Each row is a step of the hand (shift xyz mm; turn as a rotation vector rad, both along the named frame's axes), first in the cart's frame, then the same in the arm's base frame.
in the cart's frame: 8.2 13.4 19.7 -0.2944 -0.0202 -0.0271
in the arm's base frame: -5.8 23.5 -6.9 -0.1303 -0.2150 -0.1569
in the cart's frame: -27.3 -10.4 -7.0 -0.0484 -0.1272 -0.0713
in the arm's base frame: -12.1 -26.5 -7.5 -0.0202 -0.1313 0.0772
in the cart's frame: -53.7 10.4 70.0 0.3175 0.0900 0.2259
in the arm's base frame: -76.0 14.2 -43.8 0.0162 0.3857 0.1043
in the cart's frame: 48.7 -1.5 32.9 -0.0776 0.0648 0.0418
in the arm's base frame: -2.4 51.4 28.4 -0.0436 0.0047 -0.1002
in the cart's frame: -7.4 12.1 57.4 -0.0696 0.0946 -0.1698
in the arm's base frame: -43.1 36.8 -17.0 0.1360 -0.1110 -0.1086
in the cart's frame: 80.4 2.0 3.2 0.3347 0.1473 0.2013
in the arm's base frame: 37.4 54.5 45.9 0.0669 0.4061 0.0697
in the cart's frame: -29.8 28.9 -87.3 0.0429 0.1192 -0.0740
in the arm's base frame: 64.8 -61.8 -36.4 0.1266 0.0325 -0.0666
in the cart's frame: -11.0 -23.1 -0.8 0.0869 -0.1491 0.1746
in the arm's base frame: -14.1 -17.6 12.1 -0.1536 0.1015 0.1624
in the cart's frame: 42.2 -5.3 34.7 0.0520 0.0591 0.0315
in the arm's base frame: -8.5 46.7 27.5 0.0250 0.0789 -0.0183
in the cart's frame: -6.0 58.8 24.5 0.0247 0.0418 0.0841
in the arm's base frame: 2.1 37.1 -52.1 -0.0360 0.0871 -0.0233
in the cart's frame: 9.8 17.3 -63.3 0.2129 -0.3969 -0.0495
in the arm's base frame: 60.8 -26.2 -4.9 -0.0200 -0.0666 0.4477
